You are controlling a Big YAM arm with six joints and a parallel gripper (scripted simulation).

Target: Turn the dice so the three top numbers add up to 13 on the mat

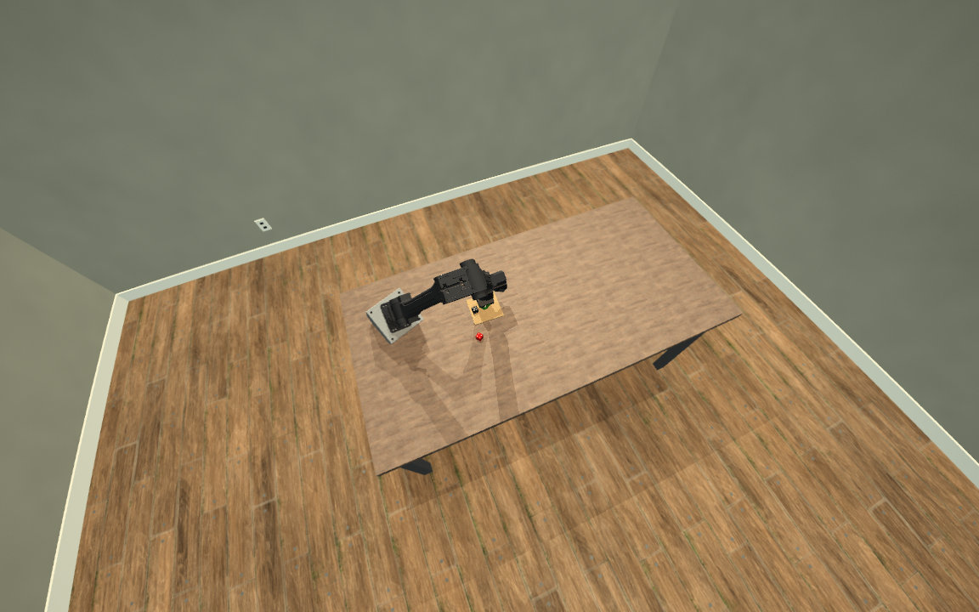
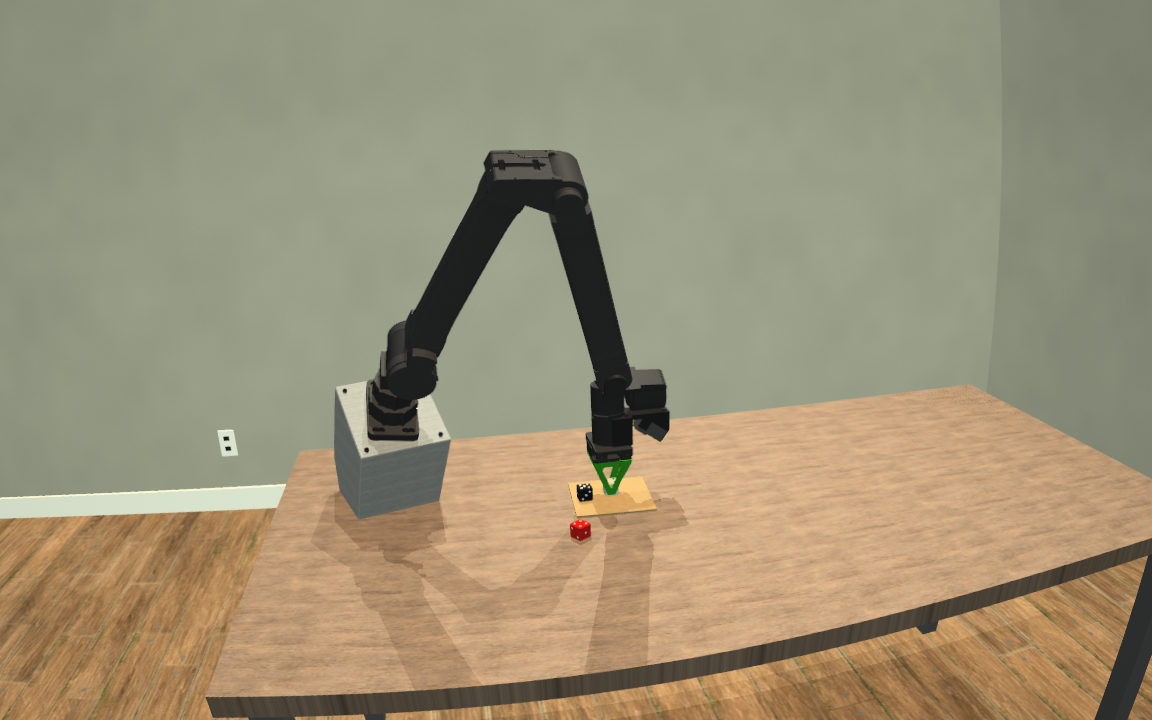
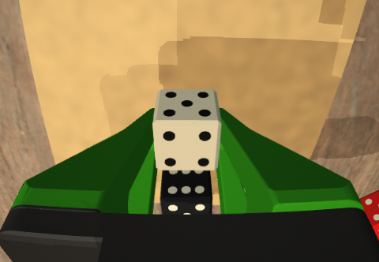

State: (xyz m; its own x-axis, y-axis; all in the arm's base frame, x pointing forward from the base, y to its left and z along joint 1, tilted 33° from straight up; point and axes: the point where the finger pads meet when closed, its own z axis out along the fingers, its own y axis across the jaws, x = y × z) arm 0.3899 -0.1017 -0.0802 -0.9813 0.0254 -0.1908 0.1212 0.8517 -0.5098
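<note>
Now: the white die right at my hand. The rest, counted from my hand: tan mat: 20 mm below; black die: 50 mm behind, 10 mm to the left; red die: 90 mm behind, 120 mm to the right, 10 mm below.
</note>
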